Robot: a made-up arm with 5 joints.
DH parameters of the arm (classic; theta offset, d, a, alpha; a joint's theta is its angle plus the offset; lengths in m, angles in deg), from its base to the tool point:
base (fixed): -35.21 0 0.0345 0
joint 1: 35.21 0.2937 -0.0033 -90
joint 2: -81.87 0 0.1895 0
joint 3: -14.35 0 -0.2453 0
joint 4: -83.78 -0.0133 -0.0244 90
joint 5: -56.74 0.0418 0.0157 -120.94
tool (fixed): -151.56 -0.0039 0 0
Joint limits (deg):
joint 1: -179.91..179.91
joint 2: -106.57..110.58
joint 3: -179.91..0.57
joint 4: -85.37..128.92
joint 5: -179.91..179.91
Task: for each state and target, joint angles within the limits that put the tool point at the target. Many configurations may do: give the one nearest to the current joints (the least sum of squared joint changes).
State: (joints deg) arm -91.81 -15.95 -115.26 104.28 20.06
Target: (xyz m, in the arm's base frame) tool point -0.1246 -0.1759 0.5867
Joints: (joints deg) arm -127.65 -9.47 -109.78 104.59 18.36
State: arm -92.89 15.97 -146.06 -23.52 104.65
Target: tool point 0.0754 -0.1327 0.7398
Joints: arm -65.93 -2.79 -141.59 -36.05 109.13
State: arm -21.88 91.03 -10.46 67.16 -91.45
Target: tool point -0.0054 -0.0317 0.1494
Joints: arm -14.07 61.76 -18.70 75.81 -88.04
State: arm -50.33 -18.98 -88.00 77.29 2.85
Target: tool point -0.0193 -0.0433 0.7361
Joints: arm -6.82 -38.03 -131.43 60.75 -7.38
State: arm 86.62 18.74 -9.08 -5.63 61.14
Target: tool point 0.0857 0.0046 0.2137
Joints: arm 38.63 -20.16 0.57 35.71 56.29
